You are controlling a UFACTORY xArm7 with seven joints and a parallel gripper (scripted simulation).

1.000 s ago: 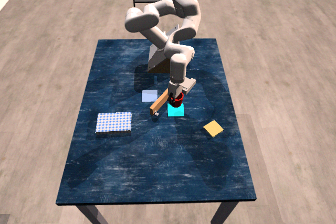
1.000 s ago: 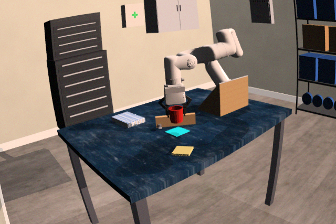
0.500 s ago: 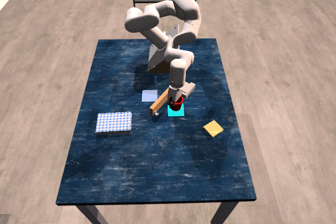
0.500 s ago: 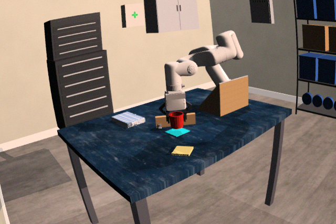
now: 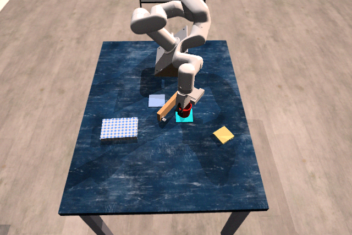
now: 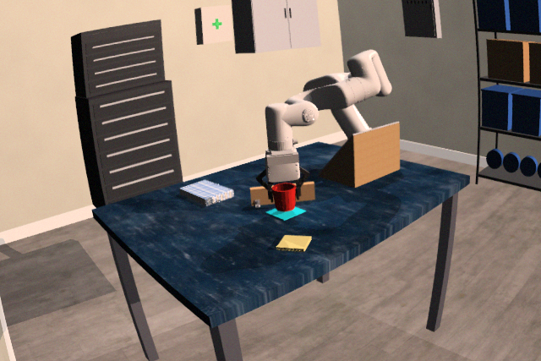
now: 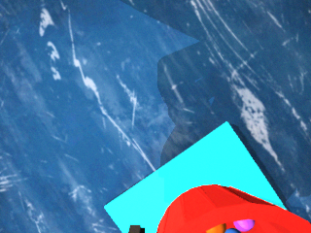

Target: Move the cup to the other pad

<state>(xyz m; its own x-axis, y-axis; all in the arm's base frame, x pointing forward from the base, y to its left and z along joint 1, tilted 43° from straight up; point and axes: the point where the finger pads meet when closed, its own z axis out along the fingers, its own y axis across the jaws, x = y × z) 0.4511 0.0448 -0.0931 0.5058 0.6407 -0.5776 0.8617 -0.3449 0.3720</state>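
Right now my hand is 80 mm to the left of the wooden rail, 50 mm past it and 40 mm above it. The rest, counted from my hand: red cup (20 mm below); pale blue pad (160 mm to the right, 90 mm behind, 60 mm below); yellow marble (30 mm below, 10 mm to the left, 10 mm ahead).
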